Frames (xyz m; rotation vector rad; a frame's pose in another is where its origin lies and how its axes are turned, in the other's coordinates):
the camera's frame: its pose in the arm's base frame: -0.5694 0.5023 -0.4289 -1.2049 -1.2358 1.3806
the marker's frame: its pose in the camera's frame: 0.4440 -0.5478 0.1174 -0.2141 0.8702 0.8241
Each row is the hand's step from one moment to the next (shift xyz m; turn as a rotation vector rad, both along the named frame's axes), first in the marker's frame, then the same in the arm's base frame.
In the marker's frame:
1: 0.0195 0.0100 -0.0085 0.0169 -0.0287 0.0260
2: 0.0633 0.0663 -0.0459 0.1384 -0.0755 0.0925
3: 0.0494 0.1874 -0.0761 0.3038 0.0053 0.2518
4: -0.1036 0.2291 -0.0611 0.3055 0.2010 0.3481
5: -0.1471 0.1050 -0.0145 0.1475 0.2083 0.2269
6: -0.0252 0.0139 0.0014 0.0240 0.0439 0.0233
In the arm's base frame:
1: 0.0189 -0.0041 -0.0134 -0.0050 0.0415 -0.0063
2: 0.0719 -0.0486 -0.0546 0.0343 0.1576 -0.0860
3: 0.0753 -0.1641 -0.1037 0.0279 0.2328 -0.3174
4: -0.0441 -0.2511 -0.0442 -0.0545 0.1226 -0.4867
5: -0.0987 -0.1485 0.0330 -0.0767 -0.0019 -0.3328
6: -0.0194 -0.0204 0.0061 -0.0034 -0.0145 -0.0531

